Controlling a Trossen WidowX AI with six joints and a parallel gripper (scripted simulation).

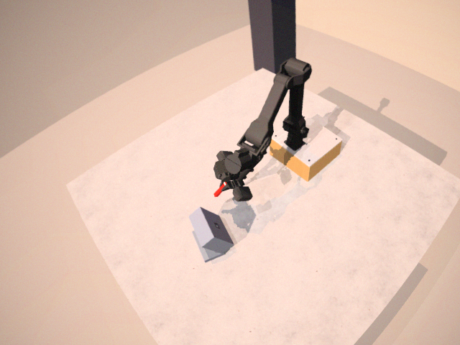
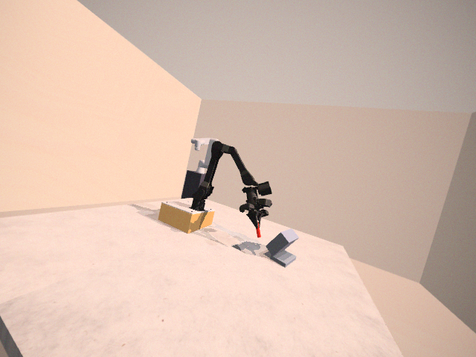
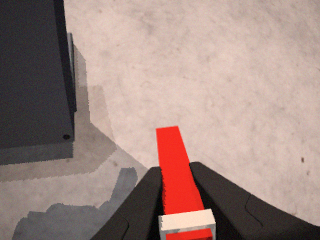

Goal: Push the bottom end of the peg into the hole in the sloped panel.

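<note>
Now: gripper tip 11 cm short of the grey sloped panel, 8 cm to the right of it and 5 cm above it. Also, from my gripper tip: red peg (1 cm behind, 1 cm to the left, 1 cm above).
</note>
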